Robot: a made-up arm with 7 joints.
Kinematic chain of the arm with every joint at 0, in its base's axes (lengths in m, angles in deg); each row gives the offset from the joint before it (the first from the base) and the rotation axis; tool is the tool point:
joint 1: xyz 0 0 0.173 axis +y
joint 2: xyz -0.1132 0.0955 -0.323 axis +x
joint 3: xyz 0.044 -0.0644 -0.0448 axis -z
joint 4: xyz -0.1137 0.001 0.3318 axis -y
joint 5: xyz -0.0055 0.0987 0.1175 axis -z
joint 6: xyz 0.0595 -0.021 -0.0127 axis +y
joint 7: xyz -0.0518 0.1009 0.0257 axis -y
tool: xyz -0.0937 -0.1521 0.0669
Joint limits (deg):
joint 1: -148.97..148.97
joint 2: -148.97..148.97
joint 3: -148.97..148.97
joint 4: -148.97..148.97
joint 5: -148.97..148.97
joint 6: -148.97..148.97
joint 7: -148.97..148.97
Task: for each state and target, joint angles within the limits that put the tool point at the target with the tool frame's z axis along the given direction. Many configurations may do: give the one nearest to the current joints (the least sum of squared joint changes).
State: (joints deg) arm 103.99 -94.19 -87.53 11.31 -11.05 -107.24 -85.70
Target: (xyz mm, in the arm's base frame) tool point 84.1 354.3 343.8 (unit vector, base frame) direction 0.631 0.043 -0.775
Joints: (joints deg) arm 148.97 -69.15 -43.42 24.85 -48.67 -135.72 -87.14
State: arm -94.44 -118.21 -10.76 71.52 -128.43 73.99 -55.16
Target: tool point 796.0 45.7 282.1 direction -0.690 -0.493 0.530
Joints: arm -112.84 -145.45 16.48 57.07 -113.74 87.47 -68.69
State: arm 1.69 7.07 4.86 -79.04 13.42 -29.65 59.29
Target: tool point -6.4 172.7 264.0 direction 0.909 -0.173 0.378
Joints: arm 15.61 -14.29 30.52 -89.98 12.29 -6.42 27.63
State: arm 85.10 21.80 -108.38 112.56 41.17 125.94 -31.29
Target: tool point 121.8 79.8 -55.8 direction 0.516 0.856 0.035
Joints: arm 85.19 -27.15 -143.60 105.16 30.01 111.36 -9.78
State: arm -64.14 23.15 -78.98 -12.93 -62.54 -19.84 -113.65
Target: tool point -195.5 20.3 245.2 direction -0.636 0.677 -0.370
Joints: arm -17.68 4.92 -93.91 -16.39 -42.20 -20.45 -110.92
